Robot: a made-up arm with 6 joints.
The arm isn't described. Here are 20 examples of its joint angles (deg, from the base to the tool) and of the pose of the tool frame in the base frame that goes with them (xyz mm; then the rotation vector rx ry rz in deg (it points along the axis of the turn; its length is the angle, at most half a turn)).
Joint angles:
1: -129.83 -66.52 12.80 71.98 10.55 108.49
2: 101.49 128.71 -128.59 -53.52 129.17 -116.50
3: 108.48 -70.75 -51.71 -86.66 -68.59 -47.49
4: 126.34 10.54 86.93 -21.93 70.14 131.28
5: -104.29 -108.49 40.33 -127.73 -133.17 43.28
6: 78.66 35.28 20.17 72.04 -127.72 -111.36
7: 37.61 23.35 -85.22 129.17 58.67 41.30
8: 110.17 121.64 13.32 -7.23 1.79 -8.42
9: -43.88 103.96 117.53 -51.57 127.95 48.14
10: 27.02 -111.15 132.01 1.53 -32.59 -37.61
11: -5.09 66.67 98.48 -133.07 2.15 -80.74
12: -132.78 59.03 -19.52 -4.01 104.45 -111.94
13: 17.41 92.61 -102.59 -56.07 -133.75 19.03
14: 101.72 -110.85 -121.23 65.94 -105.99 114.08
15: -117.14 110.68 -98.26 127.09 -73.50 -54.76
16: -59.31 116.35 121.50 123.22 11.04 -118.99
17: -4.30 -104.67 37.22 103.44 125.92 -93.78
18: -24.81 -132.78 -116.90 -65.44 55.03 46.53
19: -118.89 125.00 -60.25 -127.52 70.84 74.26
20: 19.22 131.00 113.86 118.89 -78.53 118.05
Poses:
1: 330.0 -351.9 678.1 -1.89 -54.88 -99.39
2: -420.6 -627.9 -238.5 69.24 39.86 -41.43
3: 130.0 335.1 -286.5 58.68 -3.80 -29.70
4: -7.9 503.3 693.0 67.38 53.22 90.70
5: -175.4 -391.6 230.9 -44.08 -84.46 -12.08
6: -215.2 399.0 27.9 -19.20 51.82 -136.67
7: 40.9 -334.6 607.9 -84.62 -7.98 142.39
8: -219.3 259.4 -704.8 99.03 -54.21 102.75
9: 574.4 -339.2 324.6 92.94 72.74 107.38
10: 479.6 -690.2 315.1 -67.41 -102.09 54.30
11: -138.5 910.0 276.4 150.07 -8.49 56.42
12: 275.7 657.5 415.9 -69.06 8.68 -162.34
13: -88.5 -148.9 225.0 -0.33 -70.75 -71.34
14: 432.7 2.1 367.8 137.58 10.28 -34.48
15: 278.5 -737.8 148.8 -22.96 90.98 58.81
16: 319.7 601.4 78.0 109.03 13.80 78.38
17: -50.9 13.4 346.3 -43.99 -37.12 127.52
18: -550.2 -213.8 -659.8 -108.73 10.54 -36.80
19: 350.5 -847.3 -45.1 -15.94 -40.54 160.83
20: -6.2 18.9 713.9 122.63 -17.30 -1.34
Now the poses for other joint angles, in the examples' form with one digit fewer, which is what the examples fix.
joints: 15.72 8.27 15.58 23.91 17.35 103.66
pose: -353 119 -532 -53.6 -19.2 92.0
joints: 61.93 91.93 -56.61 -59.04 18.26 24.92
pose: -849 -443 -201 113.7 6.1 78.6
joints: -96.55 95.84 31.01 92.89 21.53 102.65
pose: -37 245 714 44.7 72.6 65.0
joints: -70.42 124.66 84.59 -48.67 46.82 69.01
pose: 888 16 112 -35.0 -58.1 -81.2
